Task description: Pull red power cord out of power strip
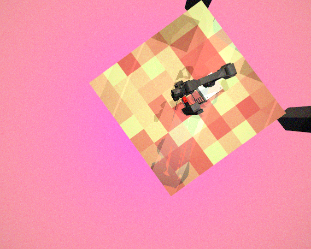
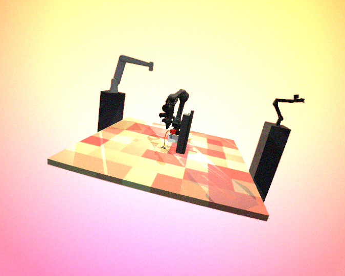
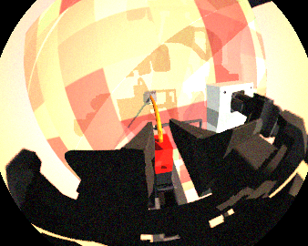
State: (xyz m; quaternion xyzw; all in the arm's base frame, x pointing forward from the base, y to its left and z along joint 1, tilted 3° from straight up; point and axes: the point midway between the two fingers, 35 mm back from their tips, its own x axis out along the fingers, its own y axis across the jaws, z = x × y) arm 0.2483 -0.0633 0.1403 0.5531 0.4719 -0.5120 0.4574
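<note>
Now: the red plug 70 mm to the left of my gripper tip and 10 mm ahead of it. Round my gripper tip: power strip (150 mm to the left, 20 mm ahead, 10 mm below).
</note>
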